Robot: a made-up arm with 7 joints. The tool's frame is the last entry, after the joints. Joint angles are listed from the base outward. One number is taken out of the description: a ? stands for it. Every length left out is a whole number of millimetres.
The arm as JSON. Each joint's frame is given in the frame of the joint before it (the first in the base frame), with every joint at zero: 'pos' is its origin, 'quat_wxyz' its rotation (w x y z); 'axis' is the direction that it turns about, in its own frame. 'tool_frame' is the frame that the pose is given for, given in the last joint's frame.
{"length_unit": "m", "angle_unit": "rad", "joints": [
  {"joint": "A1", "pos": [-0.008, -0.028, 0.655], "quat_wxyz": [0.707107, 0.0, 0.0, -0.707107], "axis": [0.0, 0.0, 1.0]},
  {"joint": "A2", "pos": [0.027, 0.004, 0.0], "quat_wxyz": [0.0, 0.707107, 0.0, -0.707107], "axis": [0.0, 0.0, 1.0]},
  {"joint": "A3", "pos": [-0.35, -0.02, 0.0], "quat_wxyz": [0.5, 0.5, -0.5, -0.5], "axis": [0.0, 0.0, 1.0]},
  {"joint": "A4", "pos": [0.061, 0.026, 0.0], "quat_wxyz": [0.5, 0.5, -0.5, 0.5], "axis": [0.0, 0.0, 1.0]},
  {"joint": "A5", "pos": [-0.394, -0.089, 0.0], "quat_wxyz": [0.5, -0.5, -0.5, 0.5], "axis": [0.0, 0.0, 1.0]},
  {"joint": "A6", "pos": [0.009, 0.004, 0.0], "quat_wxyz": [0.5, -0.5, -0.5, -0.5], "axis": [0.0, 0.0, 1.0]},
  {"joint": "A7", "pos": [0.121, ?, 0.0], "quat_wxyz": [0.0, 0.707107, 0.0, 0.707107], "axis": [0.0, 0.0, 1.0]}
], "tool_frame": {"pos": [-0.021, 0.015, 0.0], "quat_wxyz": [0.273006, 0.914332, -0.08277, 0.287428]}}
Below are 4 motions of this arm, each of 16 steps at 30 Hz.
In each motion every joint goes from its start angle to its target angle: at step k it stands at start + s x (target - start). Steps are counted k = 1, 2, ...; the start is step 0. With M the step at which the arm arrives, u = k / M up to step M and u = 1 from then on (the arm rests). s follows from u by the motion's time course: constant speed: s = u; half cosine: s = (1 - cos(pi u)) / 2; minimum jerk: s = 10 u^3 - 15 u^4 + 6 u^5.
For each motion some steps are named. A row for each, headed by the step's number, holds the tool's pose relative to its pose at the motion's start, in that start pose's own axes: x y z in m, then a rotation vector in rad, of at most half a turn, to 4 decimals.
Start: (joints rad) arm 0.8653 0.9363 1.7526 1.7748 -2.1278 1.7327 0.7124
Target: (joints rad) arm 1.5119 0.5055 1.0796 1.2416 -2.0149 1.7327 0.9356
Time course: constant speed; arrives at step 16
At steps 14, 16:
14: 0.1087 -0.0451 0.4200 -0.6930 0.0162 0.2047
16: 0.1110 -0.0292 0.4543 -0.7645 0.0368 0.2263

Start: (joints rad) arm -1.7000 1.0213 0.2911 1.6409 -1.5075 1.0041 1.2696
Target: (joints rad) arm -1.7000 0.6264 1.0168 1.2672 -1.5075 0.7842 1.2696
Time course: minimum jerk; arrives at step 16
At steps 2, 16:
2: -0.0020 -0.0054 0.0062 -0.0047 -0.0110 -0.0095
16: -0.2611 -0.1874 0.4494 -0.5299 -0.6415 -0.4713

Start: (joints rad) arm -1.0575 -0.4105 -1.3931 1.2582 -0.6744 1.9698 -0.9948
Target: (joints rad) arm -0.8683 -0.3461 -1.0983 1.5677 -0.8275 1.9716 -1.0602
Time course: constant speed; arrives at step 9
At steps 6, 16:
6: -0.0242 -0.1327 0.1268 -0.0246 0.2719 0.2830
16: -0.0120 -0.1980 0.1948 -0.0588 0.4049 0.4149

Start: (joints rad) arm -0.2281 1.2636 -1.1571 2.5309 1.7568 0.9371 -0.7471
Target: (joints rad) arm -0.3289 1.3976 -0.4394 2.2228 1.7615 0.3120 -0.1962
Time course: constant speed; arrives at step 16
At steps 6, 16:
6: -0.0318 0.1396 -0.0028 0.2170 0.2852 -0.3374
16: -0.0179 0.3804 0.0743 0.6356 0.7997 -0.7829

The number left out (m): -0.108
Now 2 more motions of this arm.
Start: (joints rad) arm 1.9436 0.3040 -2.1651 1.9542 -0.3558 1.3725 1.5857
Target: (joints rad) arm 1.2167 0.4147 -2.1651 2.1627 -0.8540 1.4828 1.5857
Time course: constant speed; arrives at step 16
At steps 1, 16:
1: 0.0038 -0.0140 -0.0134 -0.0414 0.0416 -0.0395
16: -0.0294 -0.2046 -0.1496 -0.7113 0.7435 -0.5374

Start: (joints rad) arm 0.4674 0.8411 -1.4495 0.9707 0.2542 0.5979 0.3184
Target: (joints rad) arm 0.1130 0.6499 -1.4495 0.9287 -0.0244 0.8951 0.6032
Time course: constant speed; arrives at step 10
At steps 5, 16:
5: -0.0399 0.0653 -0.1001 0.3096 0.1301 0.0543
16: -0.0929 0.1439 -0.1773 0.6063 0.2746 0.1105

